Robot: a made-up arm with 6 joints.
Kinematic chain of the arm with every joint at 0, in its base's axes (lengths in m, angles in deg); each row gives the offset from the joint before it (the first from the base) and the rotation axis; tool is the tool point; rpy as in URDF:
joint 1: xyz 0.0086 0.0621 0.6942 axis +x
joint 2: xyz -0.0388 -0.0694 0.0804 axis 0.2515 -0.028 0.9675
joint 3: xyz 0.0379 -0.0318 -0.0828 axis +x
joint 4: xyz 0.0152 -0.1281 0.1 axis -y
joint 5: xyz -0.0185 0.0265 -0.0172 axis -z
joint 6: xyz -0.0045 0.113 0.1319 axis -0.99 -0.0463 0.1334
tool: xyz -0.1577 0.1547 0.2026 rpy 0 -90 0
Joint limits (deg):
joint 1: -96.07..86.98
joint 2: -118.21..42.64
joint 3: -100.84..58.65
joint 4: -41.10..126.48
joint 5: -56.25..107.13
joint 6: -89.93..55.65
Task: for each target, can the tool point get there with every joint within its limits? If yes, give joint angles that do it. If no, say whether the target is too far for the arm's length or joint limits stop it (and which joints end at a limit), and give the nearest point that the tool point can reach.
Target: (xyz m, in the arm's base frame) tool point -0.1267 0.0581 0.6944
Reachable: no: joint limits stop it (at a limit: joint 1, joint 3, joint 4, joint 6) | nearest point -0.1771 0.0396 0.6536 | short by 0.067 m
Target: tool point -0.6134 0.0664 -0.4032
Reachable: no: too far | nearest point -0.2798 -0.0744 0.1463 | short by 0.658 m
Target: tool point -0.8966 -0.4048 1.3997
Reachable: no: too far | nearest point -0.4738 -0.2008 1.0914 | short by 0.562 m
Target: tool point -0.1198 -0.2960 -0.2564
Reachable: no: too far | nearest point -0.0888 -0.1823 0.0766 | short by 0.353 m
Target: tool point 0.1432 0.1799 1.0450
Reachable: yes | joints 17.59 18.90 -9.53 -17.40 54.16 15.06
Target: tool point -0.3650 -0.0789 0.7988
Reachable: yes | joints -81.25 -16.27 -20.23 91.67 -35.96 -24.69
